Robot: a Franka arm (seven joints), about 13 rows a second.
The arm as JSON. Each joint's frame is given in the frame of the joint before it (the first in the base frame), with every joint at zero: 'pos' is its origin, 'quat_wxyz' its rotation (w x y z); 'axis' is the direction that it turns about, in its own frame. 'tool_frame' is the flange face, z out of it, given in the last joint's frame.
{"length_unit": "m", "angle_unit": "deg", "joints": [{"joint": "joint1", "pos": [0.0, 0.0, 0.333], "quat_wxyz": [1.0, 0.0, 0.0, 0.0], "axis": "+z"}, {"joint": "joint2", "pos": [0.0, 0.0, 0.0], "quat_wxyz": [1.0, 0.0, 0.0, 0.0], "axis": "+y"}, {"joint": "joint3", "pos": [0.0, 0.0, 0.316], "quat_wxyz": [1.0, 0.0, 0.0, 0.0], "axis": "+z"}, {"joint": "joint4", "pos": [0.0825, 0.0, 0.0], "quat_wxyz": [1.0, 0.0, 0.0, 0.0], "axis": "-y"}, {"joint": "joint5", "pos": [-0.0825, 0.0, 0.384], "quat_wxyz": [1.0, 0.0, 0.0, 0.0], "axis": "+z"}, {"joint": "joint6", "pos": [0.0, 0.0, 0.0], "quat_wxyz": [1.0, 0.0, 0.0, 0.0], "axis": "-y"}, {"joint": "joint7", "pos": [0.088, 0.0, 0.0], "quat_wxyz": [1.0, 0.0, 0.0, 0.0], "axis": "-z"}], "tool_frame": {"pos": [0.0, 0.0, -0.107], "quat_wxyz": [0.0, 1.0, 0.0, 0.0]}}
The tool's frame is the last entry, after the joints.
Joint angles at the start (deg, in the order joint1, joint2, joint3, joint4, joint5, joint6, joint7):
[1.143 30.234 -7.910 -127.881 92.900 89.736 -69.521]
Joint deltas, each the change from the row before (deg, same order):
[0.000 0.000 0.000 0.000 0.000 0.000 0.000]
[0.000 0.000 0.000 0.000 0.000 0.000 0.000]
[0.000 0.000 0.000 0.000 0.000 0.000 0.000]
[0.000 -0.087 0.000 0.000 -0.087 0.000 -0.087]
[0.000 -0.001 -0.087 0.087 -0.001 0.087 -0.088]
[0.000 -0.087 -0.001 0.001 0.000 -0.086 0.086]
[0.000 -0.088 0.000 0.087 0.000 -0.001 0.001]
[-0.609 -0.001 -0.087 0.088 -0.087 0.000 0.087]
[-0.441 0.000 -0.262 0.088 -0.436 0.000 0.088]
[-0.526 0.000 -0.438 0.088 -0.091 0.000 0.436]
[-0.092 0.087 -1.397 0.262 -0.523 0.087 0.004]
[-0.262 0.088 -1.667 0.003 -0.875 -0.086 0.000]
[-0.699 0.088 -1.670 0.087 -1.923 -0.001 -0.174]
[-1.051 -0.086 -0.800 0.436 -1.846 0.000 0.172]
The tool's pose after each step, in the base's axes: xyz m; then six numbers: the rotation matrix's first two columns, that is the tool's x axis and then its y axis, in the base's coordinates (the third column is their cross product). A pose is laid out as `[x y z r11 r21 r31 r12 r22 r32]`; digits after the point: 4 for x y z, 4 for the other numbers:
[0.4955 0.0461 0.1547 0.9893 -0.1427 0.0314 0.0245 -0.0500 -0.9985]
[0.4955 0.0461 0.1547 0.9893 -0.1427 0.0314 0.0245 -0.0500 -0.9985]
[0.4955 0.0461 0.1547 0.9893 -0.1427 0.0314 0.0245 -0.0500 -0.9985]
[0.4956 0.0462 0.1554 0.9894 -0.1412 0.0343 0.0274 -0.0507 -0.9983]
[0.4963 0.0452 0.1557 0.9890 -0.1428 0.0375 0.0302 -0.0533 -0.9981]
[0.4966 0.0453 0.1566 0.9891 -0.1424 0.0375 0.0304 -0.0516 -0.9982]
[0.4974 0.0453 0.1577 0.9890 -0.1423 0.0405 0.0335 -0.0517 -0.9981]
[0.4984 0.0392 0.1580 0.9875 -0.1526 0.0406 0.0328 -0.0533 -0.9980]
[0.4987 0.0331 0.1580 0.9868 -0.1570 0.0406 0.0317 -0.0586 -0.9978]
[0.4996 0.0245 0.1583 0.9846 -0.1713 0.0350 0.0247 -0.0623 -0.9978]
[0.5007 0.0108 0.1579 0.9820 -0.1850 0.0395 0.0250 -0.0803 -0.9965]
[0.4990 -0.0063 0.1565 0.9792 -0.1991 0.0394 0.0198 -0.0995 -0.9948]
[0.4954 -0.0270 0.1549 0.9781 -0.2041 0.0416 0.0156 -0.1272 -0.9918]
[0.4944 -0.0433 0.1563 0.9780 -0.2038 0.0447 0.0146 -0.1470 -0.9890]

